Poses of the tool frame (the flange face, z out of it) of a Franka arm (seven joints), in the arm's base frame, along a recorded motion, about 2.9 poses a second.
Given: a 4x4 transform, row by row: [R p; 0 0 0 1], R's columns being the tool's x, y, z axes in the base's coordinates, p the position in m. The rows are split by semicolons.
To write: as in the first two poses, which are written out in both.
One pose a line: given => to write
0.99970, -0.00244, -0.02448, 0.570; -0.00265, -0.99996, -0.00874, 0.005; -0.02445, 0.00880, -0.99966, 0.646; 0, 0, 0, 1 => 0.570, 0.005, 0.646; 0.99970, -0.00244, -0.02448; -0.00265, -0.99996, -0.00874; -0.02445, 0.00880, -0.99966
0.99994, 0.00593, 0.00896, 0.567; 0.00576, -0.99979, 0.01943, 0.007; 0.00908, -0.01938, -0.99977, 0.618; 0, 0, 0, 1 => 0.567, 0.007, 0.618; 0.99994, 0.00593, 0.00896; 0.00576, -0.99979, 0.01943; 0.00908, -0.01938, -0.99977
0.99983, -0.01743, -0.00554, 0.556; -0.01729, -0.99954, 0.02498, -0.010; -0.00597, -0.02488, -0.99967, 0.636; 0, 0, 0, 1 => 0.556, -0.010, 0.636; 0.99983, -0.01743, -0.00554; -0.01729, -0.99954, 0.02498; -0.00597, -0.02488, -0.99967
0.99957, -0.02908, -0.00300, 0.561; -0.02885, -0.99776, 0.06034, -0.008; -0.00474, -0.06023, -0.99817, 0.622; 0, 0, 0, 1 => 0.561, -0.008, 0.622; 0.99957, -0.02908, -0.00300; -0.02885, -0.99776, 0.06034; -0.00474, -0.06023, -0.99817
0.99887, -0.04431, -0.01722, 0.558; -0.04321, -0.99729, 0.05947, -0.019; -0.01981, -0.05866, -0.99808, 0.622; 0, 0, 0, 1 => 0.558, -0.019, 0.622; 0.99887, -0.04431, -0.01722; -0.04321, -0.99729, 0.05947; -0.01981, -0.05866, -0.99808
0.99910, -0.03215, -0.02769, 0.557; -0.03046, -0.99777, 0.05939, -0.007; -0.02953, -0.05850, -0.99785, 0.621; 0, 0, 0, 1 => 0.557, -0.007, 0.621; 0.99910, -0.03215, -0.02769; -0.03046, -0.99777, 0.05939; -0.02953, -0.05850, -0.99785
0.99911, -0.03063, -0.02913, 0.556; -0.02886, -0.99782, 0.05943, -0.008; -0.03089, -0.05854, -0.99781, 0.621; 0, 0, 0, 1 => 0.556, -0.008, 0.621; 0.99911, -0.03063, -0.02913; -0.02886, -0.99782, 0.05943; -0.03089, -0.05854, -0.99781
